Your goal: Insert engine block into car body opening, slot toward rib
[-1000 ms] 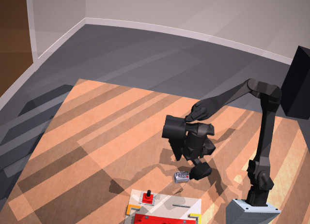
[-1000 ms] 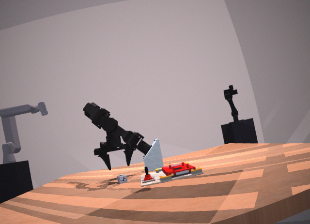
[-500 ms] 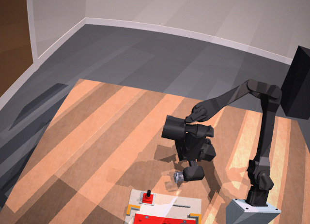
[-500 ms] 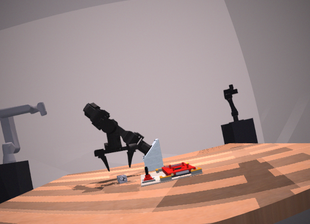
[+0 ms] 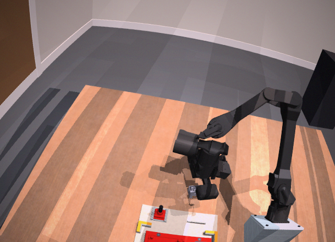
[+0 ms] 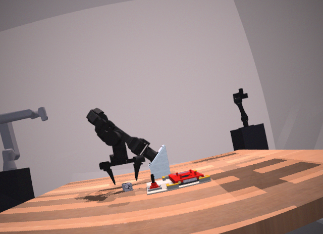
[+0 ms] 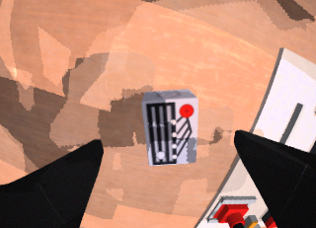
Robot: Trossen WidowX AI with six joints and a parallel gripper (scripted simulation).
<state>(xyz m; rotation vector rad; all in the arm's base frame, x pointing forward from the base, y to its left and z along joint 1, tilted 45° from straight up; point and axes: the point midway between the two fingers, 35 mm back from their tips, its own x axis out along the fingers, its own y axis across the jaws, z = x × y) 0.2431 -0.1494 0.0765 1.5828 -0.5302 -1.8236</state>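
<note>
Right now my gripper tip is 2 cm above the engine block.
</note>
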